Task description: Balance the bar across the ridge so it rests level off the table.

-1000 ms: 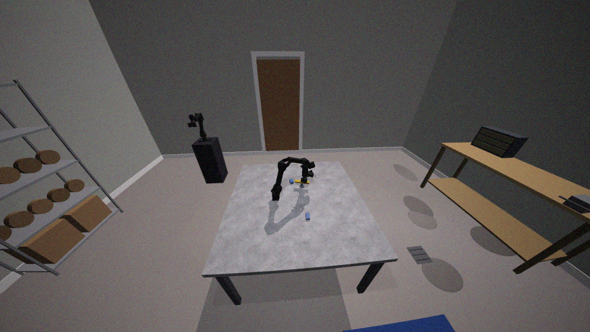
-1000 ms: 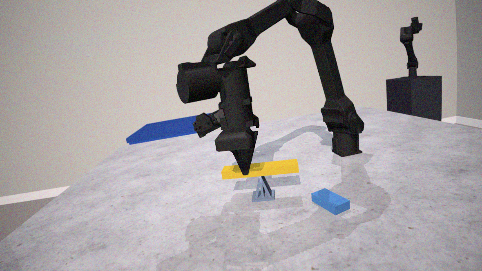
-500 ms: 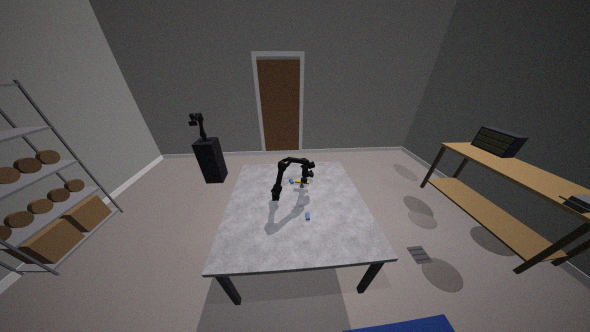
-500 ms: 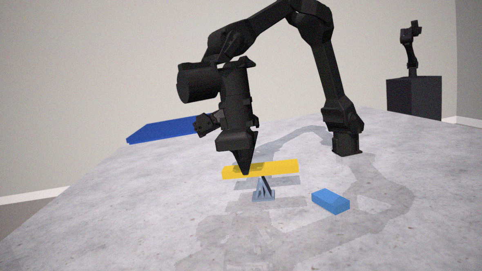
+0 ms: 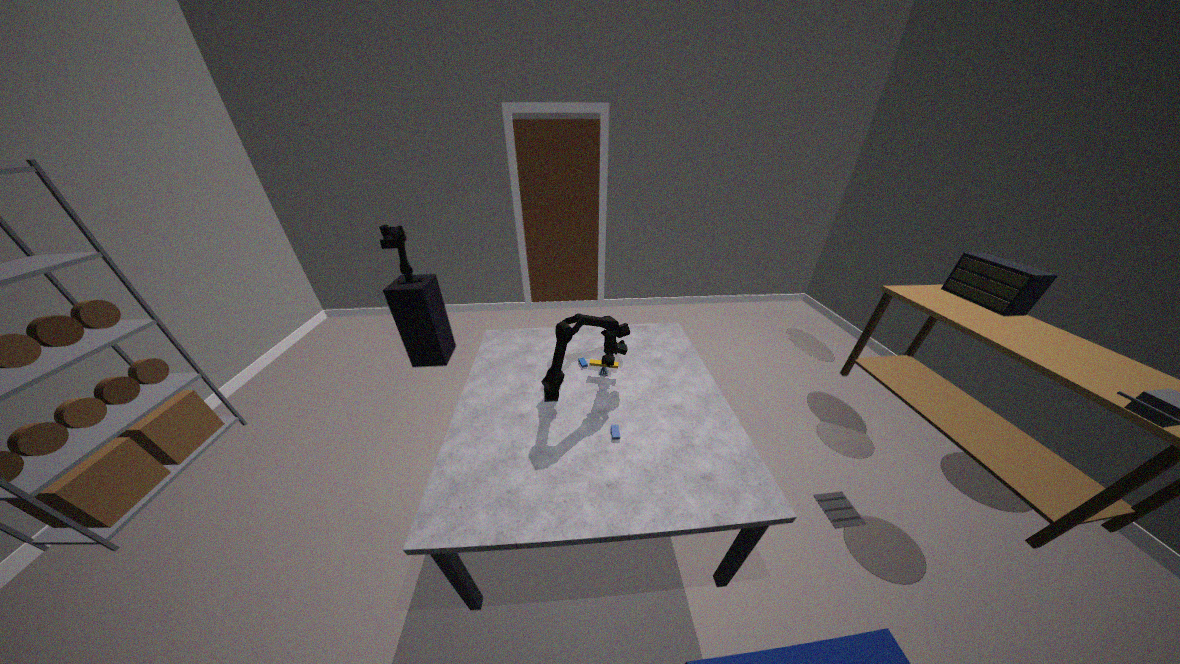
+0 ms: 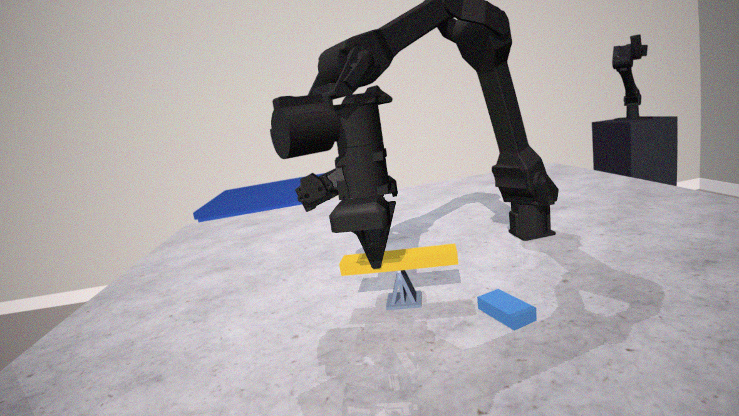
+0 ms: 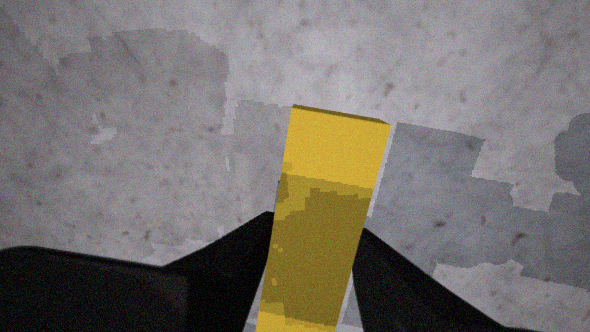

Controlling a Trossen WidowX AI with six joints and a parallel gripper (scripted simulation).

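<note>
Now: gripper tip 3 cm past the yellow bar and 1 cm to the right of it. The rest, counted from my gripper tip: grey triangular ridge (3 cm behind, 1 cm to the left, 3 cm below); then blue block (13 cm behind, 9 cm to the left, 5 cm below).
</note>
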